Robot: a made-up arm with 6 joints.
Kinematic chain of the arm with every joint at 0, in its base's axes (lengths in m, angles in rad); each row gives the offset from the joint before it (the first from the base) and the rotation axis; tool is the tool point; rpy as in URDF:
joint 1: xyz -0.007 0 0.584 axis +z
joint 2: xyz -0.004 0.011 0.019 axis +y
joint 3: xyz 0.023 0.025 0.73 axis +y
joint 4: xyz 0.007 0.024 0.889 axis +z
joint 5: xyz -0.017 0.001 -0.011 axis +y
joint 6: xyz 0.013 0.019 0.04 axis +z
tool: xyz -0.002 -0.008 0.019 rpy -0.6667 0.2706 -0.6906
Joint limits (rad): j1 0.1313..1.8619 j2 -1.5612..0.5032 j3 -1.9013..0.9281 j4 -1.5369..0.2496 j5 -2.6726..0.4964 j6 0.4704..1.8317
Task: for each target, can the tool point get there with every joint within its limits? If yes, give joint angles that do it. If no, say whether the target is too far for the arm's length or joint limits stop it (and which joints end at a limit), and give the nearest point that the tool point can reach.
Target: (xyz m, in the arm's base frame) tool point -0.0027 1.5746 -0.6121
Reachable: no: too far | nearest point -0.4531 0.0760 -0.2164 | short by 1.614 m
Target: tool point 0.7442 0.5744 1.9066
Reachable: yes | joints 0.5594 0.2899 0.5781 -0.5753 -0.4619 1.5373
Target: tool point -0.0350 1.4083 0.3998
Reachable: no: joint limits stop it (at a limit: joint 2, joint 3, joint 5, joint 6) | nearest point -0.0326 1.2861 1.3168 | short by 0.925 m
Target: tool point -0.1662 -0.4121 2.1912
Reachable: yes | joints 1.3414 -0.4572 0.2885 -0.7411 0.2098 0.8139
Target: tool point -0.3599 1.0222 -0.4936
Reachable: no: joint limits stop it (at a limit: joint 1, joint 2, joint 3, joint 6) | nearest point -0.4672 0.0781 -0.2195 | short by 0.989 m
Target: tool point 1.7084 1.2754 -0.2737
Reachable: no: too far | nearest point 1.0253 0.7675 1.3168 | short by 1.804 m
